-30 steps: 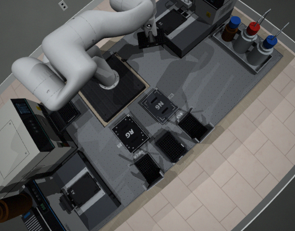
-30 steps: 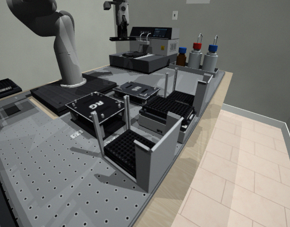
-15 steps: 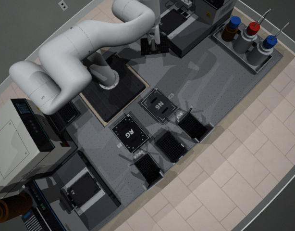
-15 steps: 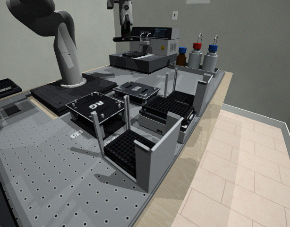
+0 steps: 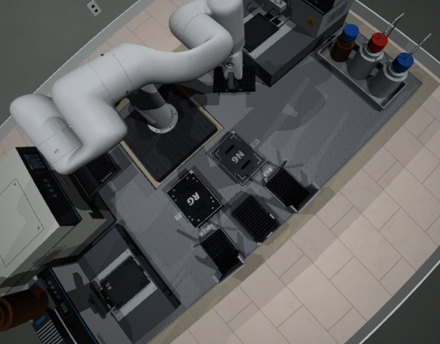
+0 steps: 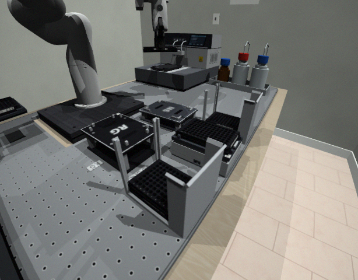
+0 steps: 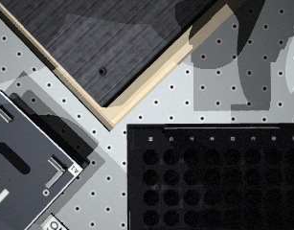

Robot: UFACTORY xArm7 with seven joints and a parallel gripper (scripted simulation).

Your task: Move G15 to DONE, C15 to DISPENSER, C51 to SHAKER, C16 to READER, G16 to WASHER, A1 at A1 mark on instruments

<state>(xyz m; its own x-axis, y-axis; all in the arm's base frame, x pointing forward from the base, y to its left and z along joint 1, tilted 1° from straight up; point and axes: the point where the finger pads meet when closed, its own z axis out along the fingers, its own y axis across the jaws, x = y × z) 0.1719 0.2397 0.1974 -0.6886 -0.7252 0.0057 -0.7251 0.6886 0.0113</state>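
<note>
Right now my hand is 350 mm to the left of the RG nest, 170 mm above it and 160 mm short of it. Also, from my hand: RG deck label (430 mm to the right, 220 mm below, 160 mm ahead); N6 nest (190 mm below, 150 mm ahead, 140 mm to the right).
</note>
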